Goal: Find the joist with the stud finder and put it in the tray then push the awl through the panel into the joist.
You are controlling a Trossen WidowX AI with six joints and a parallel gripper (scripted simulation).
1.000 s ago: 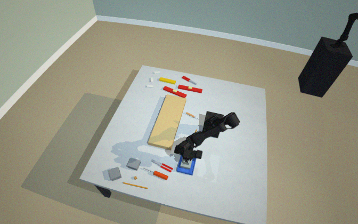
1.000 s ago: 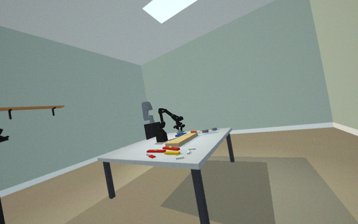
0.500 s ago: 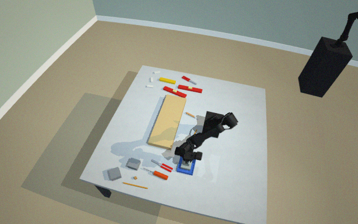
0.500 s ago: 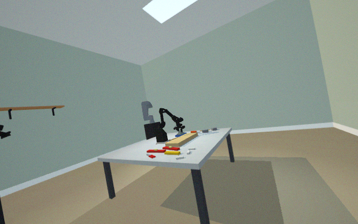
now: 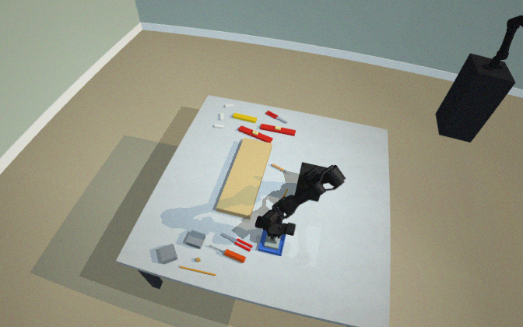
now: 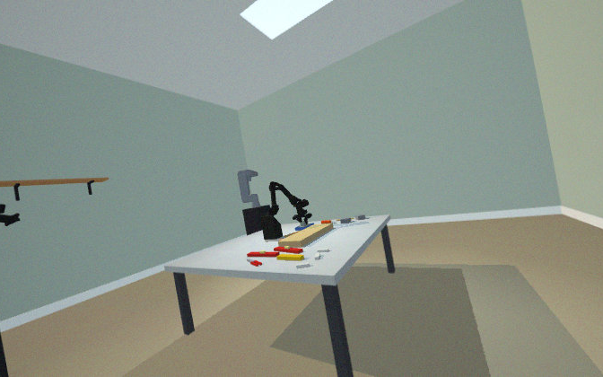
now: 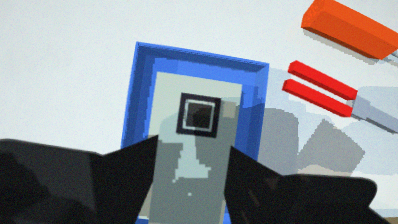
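The blue tray lies 20 mm below my gripper tip and 10 mm to the right of it. Also, from my gripper tip: square indicator (30 mm above, 20 mm to the left); then stud finder (20 mm above, 10 mm to the left); then awl (440 mm to the right, 50 mm ahead, 20 mm below).
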